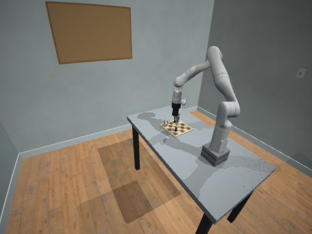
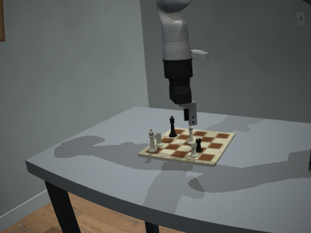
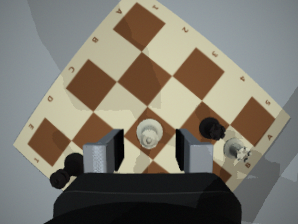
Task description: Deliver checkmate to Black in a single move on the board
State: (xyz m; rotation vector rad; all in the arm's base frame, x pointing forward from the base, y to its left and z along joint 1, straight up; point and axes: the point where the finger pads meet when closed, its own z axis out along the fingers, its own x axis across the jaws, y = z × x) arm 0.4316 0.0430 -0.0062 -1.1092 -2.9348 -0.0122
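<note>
The white piece lies 50 mm below my hand. The rest, counted from my hand: black rook (50 mm behind, 40 mm to the left, 60 mm below); then chessboard (80 mm below); then black king (80 mm ahead, 20 mm to the right, 50 mm below).
</note>
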